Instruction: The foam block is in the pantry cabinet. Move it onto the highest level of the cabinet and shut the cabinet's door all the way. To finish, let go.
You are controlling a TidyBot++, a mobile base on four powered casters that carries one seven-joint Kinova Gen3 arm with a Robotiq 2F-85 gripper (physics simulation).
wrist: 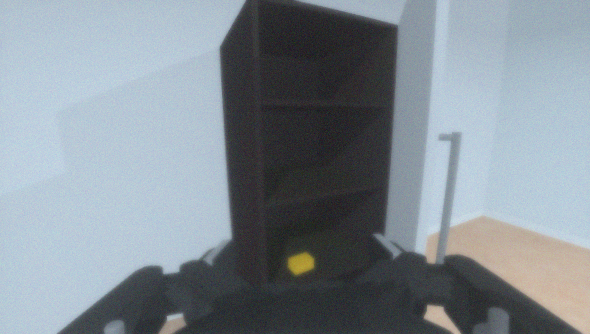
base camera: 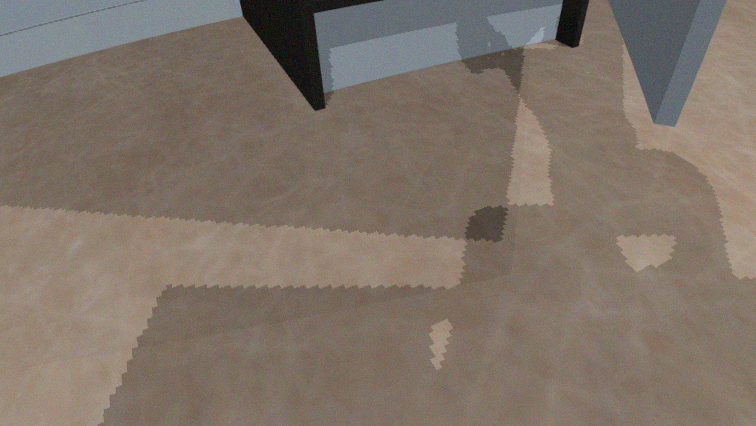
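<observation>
The dark pantry cabinet stands open-fronted, with several compartments showing in the wrist view. The yellow foam block lies on the lowest level that shows there, below two shelf boards. The cabinet's pale door stands wide open at the right side. Its grey vertical handle shows on the door's right in the wrist view. My gripper is open and empty, some way in front of the cabinet; its fingertips show on either side of the block in the picture. The gripper does not show in the base view.
A pale wall runs behind and to the left of the cabinet. Another wall meets it in a corner at the right. The brown floor carries several shadows in the base view. The door's lower corner juts out over the floor at the right.
</observation>
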